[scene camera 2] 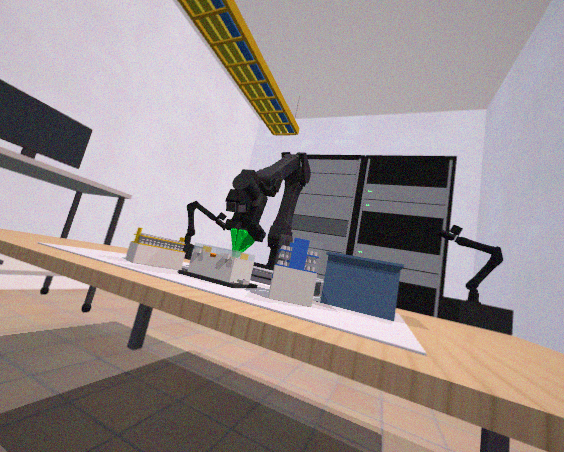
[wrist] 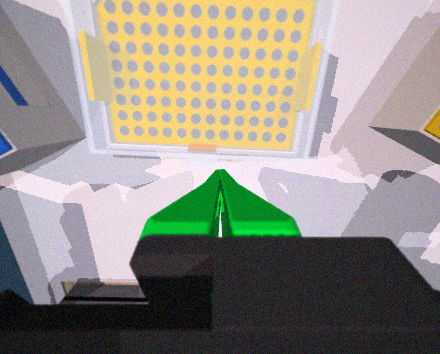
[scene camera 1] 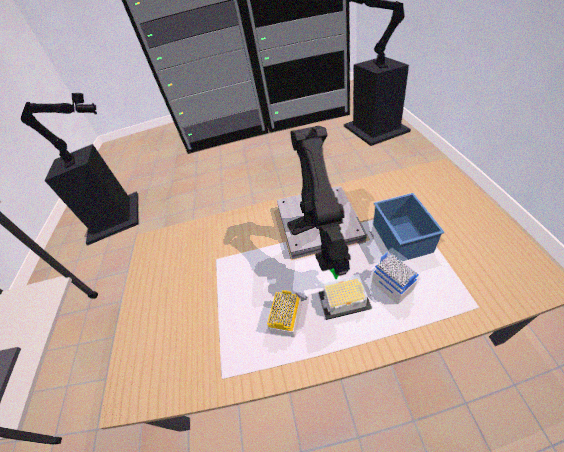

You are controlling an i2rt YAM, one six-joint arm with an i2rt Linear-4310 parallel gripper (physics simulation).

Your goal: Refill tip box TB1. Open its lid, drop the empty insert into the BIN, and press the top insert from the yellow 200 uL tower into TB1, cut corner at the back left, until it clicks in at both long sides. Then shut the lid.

Scene:
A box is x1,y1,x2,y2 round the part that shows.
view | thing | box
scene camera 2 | my gripper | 224,218,265,251
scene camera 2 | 200 uL insert tower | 268,234,322,307
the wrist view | my gripper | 0,169,439,353
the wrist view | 200 uL insert tower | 0,3,86,176
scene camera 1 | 200 uL insert tower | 371,248,421,304

